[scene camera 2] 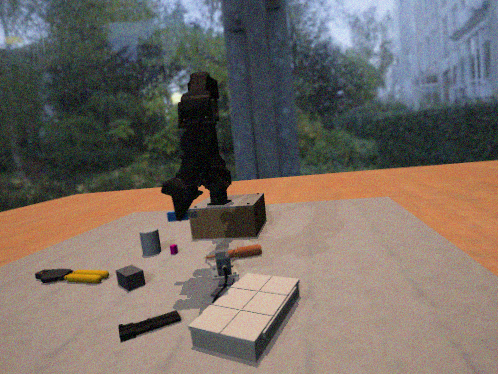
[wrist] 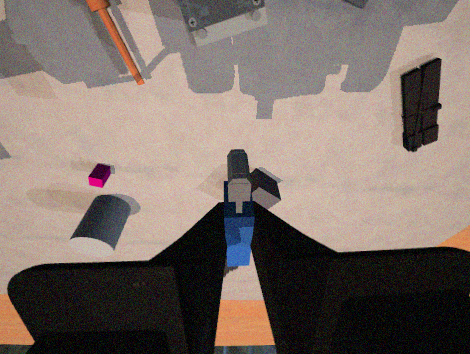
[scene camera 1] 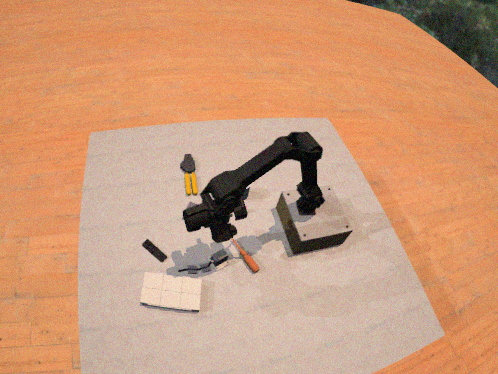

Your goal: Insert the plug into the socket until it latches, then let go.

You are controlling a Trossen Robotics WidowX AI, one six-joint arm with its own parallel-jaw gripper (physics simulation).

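Pixels of known places: gripper, fingertip midpoint: (scene camera 2: 179,219) (wrist: 236,209); arm's base, origin of the base link: (scene camera 2: 219,203) (scene camera 1: 306,207).
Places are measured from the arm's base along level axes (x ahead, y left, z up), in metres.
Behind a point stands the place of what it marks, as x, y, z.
Note:
My gripper (scene camera 1: 223,233) (scene camera 2: 181,216) @(0.348, 0.081, 0.033) (wrist: 236,209) @(0.348, 0.081, 0.033) is shut on the plug, a small blue block (scene camera 2: 173,216) @(0.357, 0.072, 0.043) (wrist: 239,252) @(0.351, 0.073, 0.052) with a grey nose that points away from the fingers in the wrist view. The fingers and plug are raised above the mat. The plug is hidden behind the arm in scene camera 1. The socket, a dark grey box (scene camera 1: 219,257) @(0.316, 0.169, -0.060) (scene camera 2: 223,264) @(0.336, 0.173, -0.073) (wrist: 220,14) @(0.319, 0.149, -0.060) with screws and a black cable, stands on the mat apart from the plug. In the wrist view it is partly cut off at the top edge. Its opening cannot be made out.
An orange screwdriver (scene camera 1: 247,257) @(0.218, 0.160, -0.077) (scene camera 2: 245,251) @(0.220, 0.177, -0.086) (wrist: 117,42) @(0.246, 0.107, -0.088) lies beside the socket. Around stand a tiled white block (scene camera 1: 171,291) @(0.475, 0.294, -0.070) (scene camera 2: 245,310) @(0.510, 0.298, -0.069), a black bar (scene camera 1: 154,250) @(0.541, 0.134, -0.095) (scene camera 2: 150,325) @(0.552, 0.142, -0.093) (wrist: 421,105) @(0.532, 0.138, -0.093), yellow-handled pliers (scene camera 1: 188,175) @(0.429, -0.209, -0.084), a grey cylinder (scene camera 2: 150,243) @(0.236, -0.116, -0.068), a dark cube (scene camera 2: 130,277) @(0.434, -0.009, -0.075) and a magenta block (scene camera 2: 173,249) @(0.221, -0.049, -0.089) (wrist: 99,175) @(0.216, -0.046, -0.085).

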